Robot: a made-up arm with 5 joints.
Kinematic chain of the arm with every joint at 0, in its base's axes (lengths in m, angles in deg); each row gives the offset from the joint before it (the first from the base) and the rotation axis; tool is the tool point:
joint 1: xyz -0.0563 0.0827 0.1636 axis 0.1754 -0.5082 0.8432
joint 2: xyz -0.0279 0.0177 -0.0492 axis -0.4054 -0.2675 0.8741
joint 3: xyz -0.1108 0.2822 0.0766 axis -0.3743 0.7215 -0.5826
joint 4: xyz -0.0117 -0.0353 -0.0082 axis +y
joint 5: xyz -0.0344 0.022 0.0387 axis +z
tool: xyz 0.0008 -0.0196 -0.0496
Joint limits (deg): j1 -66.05..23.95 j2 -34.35..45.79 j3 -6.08..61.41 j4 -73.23..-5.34 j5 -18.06..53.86
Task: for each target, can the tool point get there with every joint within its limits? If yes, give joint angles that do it. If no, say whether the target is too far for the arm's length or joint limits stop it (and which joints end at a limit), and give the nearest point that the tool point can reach.
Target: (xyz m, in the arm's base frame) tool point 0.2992 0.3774 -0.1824
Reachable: no: too far | nearest point 0.1447 0.2762 0.0851 | short by 0.325 m
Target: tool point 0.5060 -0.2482 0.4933
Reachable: no: too far | nearest point 0.2388 0.2544 0.1574 | short by 0.661 m
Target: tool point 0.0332 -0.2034 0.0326
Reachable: no: joint limits stop it (at a limit: joint 1, joint 2, joint 3, joint 4) | nearest point 0.1790 0.2226 0.0995 | short by 0.455 m
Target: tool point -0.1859 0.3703 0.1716
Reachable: yes | joints -6.19 -3.17 1.66 -29.71 23.31
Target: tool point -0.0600 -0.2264 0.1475
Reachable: no: joint limits stop it (at a limit: joint 1, joint 2, joint 3, joint 4, joint 5) | nearest point -0.3532 0.0881 -0.0042 | short by 0.456 m
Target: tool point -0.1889 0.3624 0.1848
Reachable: yes | joints 1.92 -10.50 6.74 -41.38 18.53
